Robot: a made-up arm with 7 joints.
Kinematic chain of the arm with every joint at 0, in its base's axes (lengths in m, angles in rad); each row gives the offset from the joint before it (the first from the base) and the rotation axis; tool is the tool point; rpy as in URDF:
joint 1: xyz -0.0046 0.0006 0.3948 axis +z
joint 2: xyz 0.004 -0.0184 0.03 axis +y
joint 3: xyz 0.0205 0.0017 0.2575 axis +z
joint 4: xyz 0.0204 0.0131 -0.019 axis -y
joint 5: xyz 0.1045 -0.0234 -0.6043 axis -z
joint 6: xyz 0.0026 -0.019 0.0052 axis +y
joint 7: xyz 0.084 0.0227 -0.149 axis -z
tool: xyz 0.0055 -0.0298 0.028 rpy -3.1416 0 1.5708
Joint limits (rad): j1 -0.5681..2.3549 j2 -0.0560..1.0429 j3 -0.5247..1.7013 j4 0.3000..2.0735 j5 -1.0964..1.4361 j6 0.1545..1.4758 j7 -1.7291..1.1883
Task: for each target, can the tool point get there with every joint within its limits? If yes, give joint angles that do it. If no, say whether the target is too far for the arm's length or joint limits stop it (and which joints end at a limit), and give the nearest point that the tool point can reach.
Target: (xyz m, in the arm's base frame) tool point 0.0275 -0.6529 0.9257
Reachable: no: joint limits stop it (at a limit: joint 1, joint 2, joint 3, joint 5, joint 6) | nearest point 0.1738 -0.6349 0.9543 | short by 0.150 m
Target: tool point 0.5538 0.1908 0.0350
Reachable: yes | joints 0.5477 0.4338 -0.1412 1.0322 0.1982 1.1741 -0.4222
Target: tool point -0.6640 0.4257 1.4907
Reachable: no: too far | nearest point -0.4870 0.3185 1.2074 | short by 0.351 m
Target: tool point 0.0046 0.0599 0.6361
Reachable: no: joint limits stop it (at a limit: joint 1, joint 2, joint 3, joint 6, joint 7) | nearest point -0.1563 0.4429 0.3423 | short by 0.509 m
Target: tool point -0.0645 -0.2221 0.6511
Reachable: no: joint limits stop it (at a limit: joint 2, joint 3, joint 6, joint 7) | nearest point -0.1441 -0.5179 0.4281 | short by 0.379 m
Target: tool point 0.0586 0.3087 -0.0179
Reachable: yes | joints 0.0263 0.2577 1.1611 0.4624 0.1006 1.3381 -0.7454
